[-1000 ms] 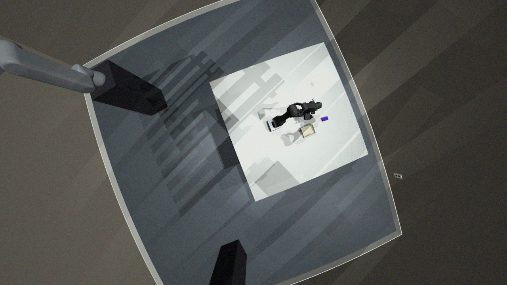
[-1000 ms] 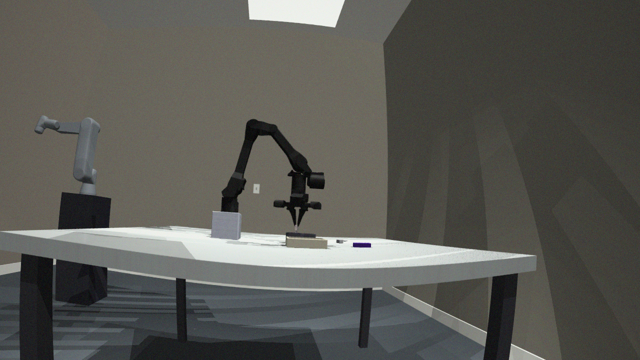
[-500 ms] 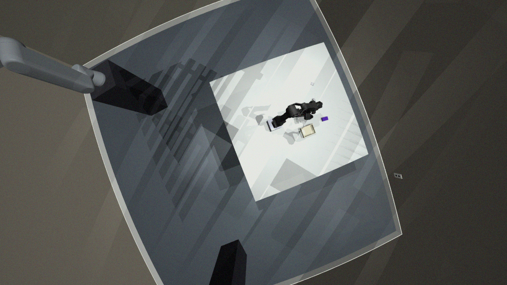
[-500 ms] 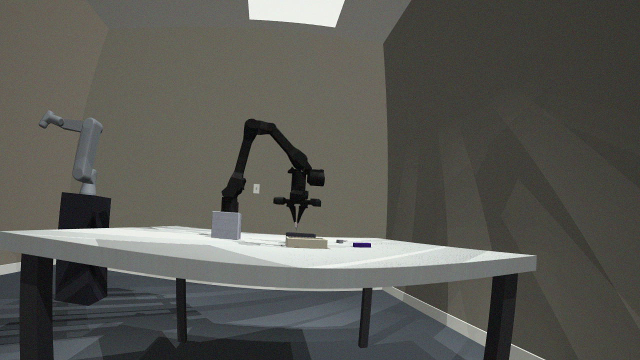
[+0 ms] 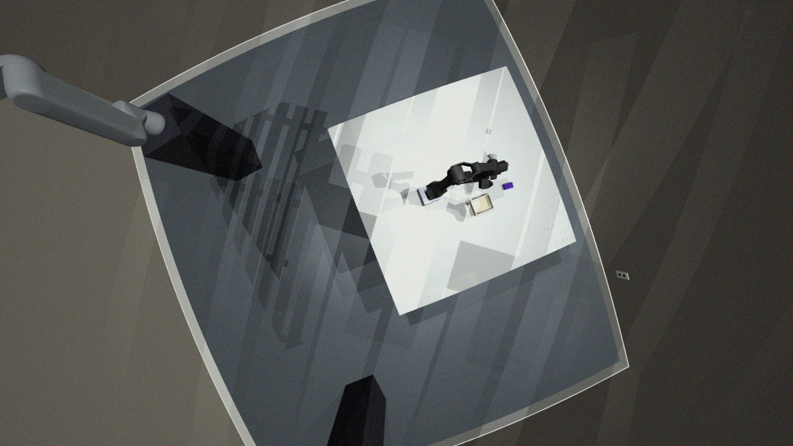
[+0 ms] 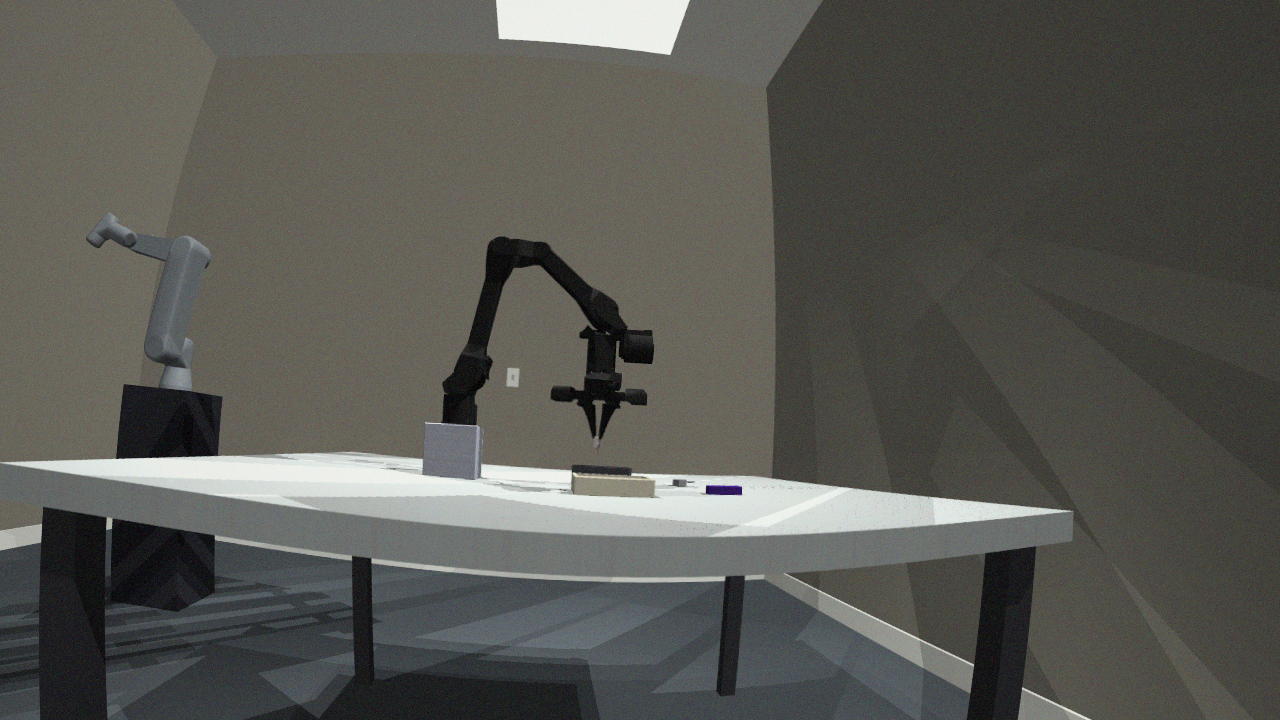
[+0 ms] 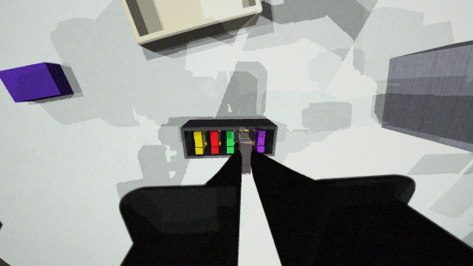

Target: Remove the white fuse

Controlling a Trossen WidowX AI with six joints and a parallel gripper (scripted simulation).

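My gripper tip is 170 mm to the left of the tan tray and 90 mm above it. Also, from my gripper tip: white fuse: 10 mm below; then green fuse: 70 mm below, 10 mm to the left, 10 mm ahead; then purple fuse: 70 mm below, 20 mm to the left, 20 mm behind.
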